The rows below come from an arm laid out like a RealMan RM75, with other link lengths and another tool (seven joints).
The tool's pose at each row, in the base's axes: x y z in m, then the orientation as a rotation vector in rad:
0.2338, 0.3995, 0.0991, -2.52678, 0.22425, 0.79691
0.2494, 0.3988, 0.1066, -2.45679, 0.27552, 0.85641
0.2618, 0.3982, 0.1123, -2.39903, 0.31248, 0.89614
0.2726, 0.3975, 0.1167, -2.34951, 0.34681, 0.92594
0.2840, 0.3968, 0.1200, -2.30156, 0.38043, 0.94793
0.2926, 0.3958, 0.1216, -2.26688, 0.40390, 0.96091
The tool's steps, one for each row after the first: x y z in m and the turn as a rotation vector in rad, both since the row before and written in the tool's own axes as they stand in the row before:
0.0084, -0.0069, -0.0135, 0.05313, -0.04950, 0.03915
0.0061, -0.0061, -0.0106, 0.04443, -0.03639, 0.02742
0.0052, -0.0055, -0.0089, 0.03902, -0.02820, 0.02506
0.0060, -0.0058, -0.0085, 0.03956, -0.02312, 0.02319
0.0049, -0.0040, -0.0061, 0.02917, -0.01522, 0.01570

